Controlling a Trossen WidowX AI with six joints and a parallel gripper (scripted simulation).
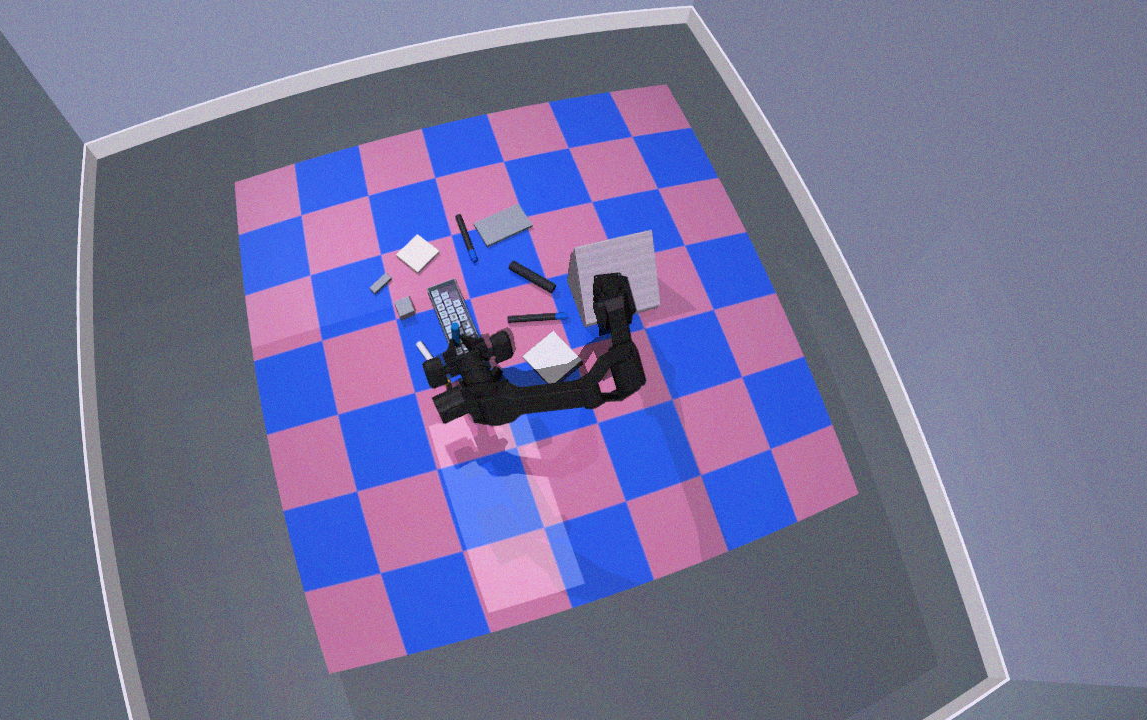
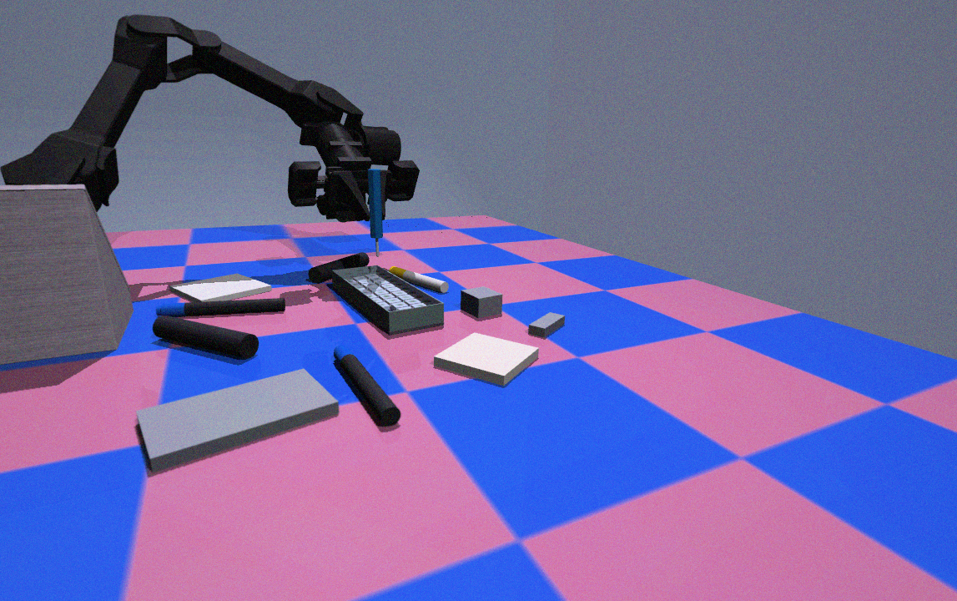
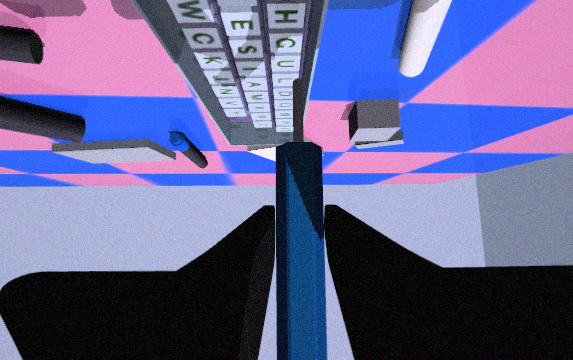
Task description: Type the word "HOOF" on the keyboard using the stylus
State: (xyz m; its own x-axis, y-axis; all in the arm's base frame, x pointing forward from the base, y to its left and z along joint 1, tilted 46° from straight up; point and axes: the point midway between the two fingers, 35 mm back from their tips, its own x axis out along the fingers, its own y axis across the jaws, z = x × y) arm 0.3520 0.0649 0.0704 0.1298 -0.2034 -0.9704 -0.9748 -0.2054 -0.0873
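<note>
Now: the white-and-yellow marker 50 mm ahead of my gripper tip, 20 mm to the left of it and 90 mm below it. Also, from my gripper tip: white pad 60 mm ahead, 280 mm to the right, 100 mm below; then stylus tip 50 mm below; then blue stylus 10 mm below.
</note>
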